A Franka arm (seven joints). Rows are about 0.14 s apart.
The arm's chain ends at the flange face. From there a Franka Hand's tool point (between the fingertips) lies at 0.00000 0.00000 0.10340 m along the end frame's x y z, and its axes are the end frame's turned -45 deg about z.
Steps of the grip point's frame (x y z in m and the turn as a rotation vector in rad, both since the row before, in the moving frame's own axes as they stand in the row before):
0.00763 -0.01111 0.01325 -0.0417 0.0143 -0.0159
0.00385 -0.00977 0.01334 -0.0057 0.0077 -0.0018
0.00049 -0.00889 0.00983 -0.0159 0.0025 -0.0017
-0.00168 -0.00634 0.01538 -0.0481 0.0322 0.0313
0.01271 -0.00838 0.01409 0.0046 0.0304 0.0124
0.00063 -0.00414 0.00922 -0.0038 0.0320 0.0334
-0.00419 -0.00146 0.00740 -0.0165 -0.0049 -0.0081
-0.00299 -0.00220 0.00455 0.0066 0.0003 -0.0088
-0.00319 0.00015 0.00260 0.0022 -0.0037 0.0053
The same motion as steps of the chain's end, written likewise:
-0.00657 -0.01522 0.01335 -0.0194 0.0396 -0.0159
-0.00517 -0.00948 0.01334 0.0014 0.0095 -0.0018
-0.00729 -0.00761 0.00984 -0.0095 0.0130 -0.0017
-0.01152 -0.00455 0.01555 -0.0112 0.0568 0.0313
0.00116 -0.01237 0.01414 0.0247 0.0182 0.0124
-0.00513 -0.00136 0.00927 0.0199 0.0253 0.0334
-0.00485 0.00037 0.00742 -0.0151 0.0082 -0.0081
-0.00321 0.00106 0.00455 0.0049 -0.0045 -0.0088
-0.00172 0.00225 0.00260 -0.0011 -0.0042 0.0053

